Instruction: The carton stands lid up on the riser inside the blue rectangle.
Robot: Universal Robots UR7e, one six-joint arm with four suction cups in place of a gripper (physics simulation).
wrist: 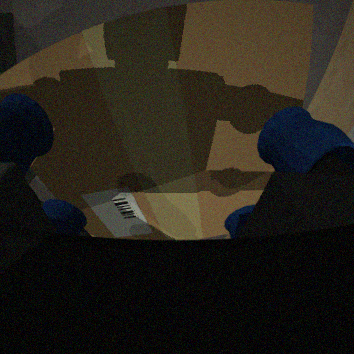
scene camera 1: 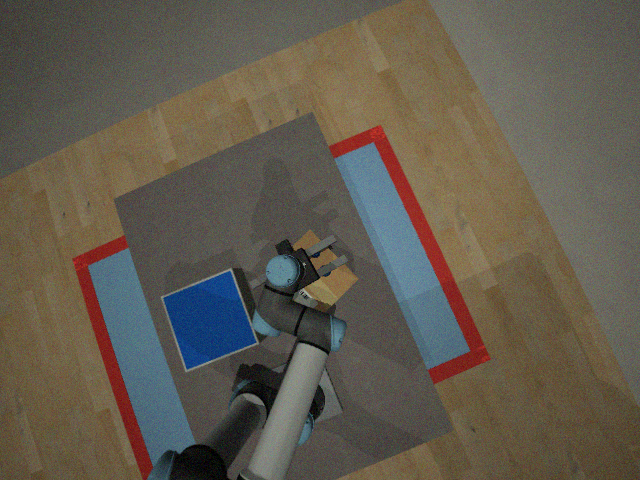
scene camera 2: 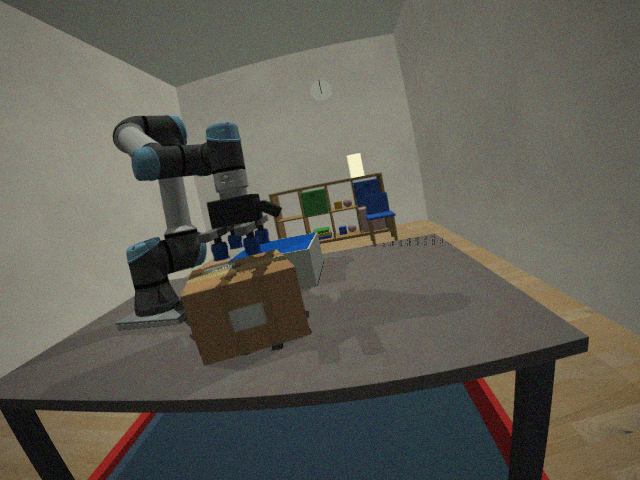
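Observation:
The brown carton (scene camera 1: pixel 345 280) (scene camera 2: pixel 284 302) (wrist: pixel 245 40) rests on the table beside the riser, turned at an angle to it. Its upper face carries pale tape and a barcode label (scene camera 1: pixel 306 296) (wrist: pixel 107 215); a pale patch shows on one side. The white-grey riser (scene camera 2: pixel 306 264) has the blue rectangle (scene camera 1: pixel 209 320) (scene camera 2: pixel 292 243) on top, with a pale outline. My gripper (scene camera 1: pixel 305 266) (scene camera 2: pixel 241 244) (wrist: pixel 156 175) hangs over the carton with four blue suction cups pointing down. The cups appear to be just above its upper face and hold nothing. The arm partly hides the carton in scene camera 1.
The arm's base plate (scene camera 1: pixel 333 400) (scene camera 2: pixel 149 321) stands on the dark table (scene camera 1: pixel 180 222) (scene camera 2: pixel 423 356), behind the carton in scene camera 2. The riser is close beside the gripper. A shelf unit (scene camera 2: pixel 303 221) and a blue chair (scene camera 2: pixel 379 206) stand far behind the table.

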